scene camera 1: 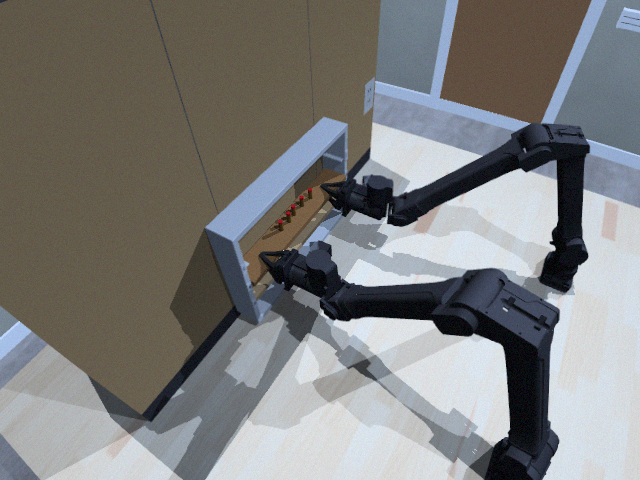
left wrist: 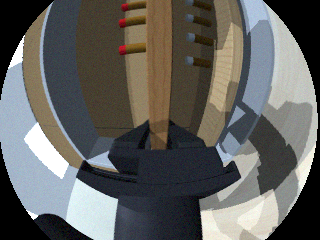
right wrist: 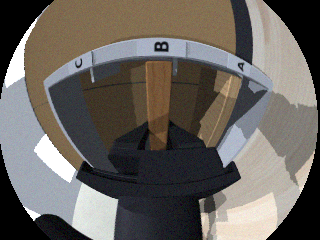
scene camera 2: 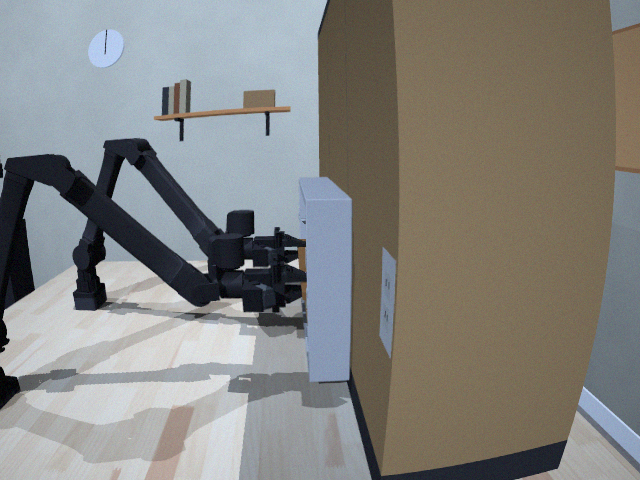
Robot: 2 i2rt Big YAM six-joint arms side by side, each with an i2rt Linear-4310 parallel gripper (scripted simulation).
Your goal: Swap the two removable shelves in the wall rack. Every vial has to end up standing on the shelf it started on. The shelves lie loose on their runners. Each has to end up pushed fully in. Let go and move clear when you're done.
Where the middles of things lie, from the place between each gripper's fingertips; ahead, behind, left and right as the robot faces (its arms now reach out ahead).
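Counting from my left hand [scene camera 1: 261,256], the wall rack [scene camera 2: 328,227] is 10 mm ahead and 150 mm to the right. There's a wall outlet [scene camera 2: 388,263] too, and that one is 700 mm to the right of the same hand, 40 mm ahead of it and 100 mm above it. The brown wooden shelf [scene camera 1: 273,239] is 150 mm to the right of my left hand, while the pale wooden shelf [scene camera 1: 327,208] is 150 mm to the right of that hand, 80 mm below it and 10 mm ahead of it.
From my right hand, the wall outlet is 40 cm to the right, 5 cm ahead and 10 cm above; going by their middles, it's the farthest from that hand of the things named here. The pale wooden shelf is 2 cm ahead of my right hand, 15 cm to the left of it and 8 cm below it. As for the brown wooden shelf, it's 1 cm ahead of my right hand and 15 cm to the left of it, and the wall rack is 2 cm ahead of that hand and 15 cm to the left of it.
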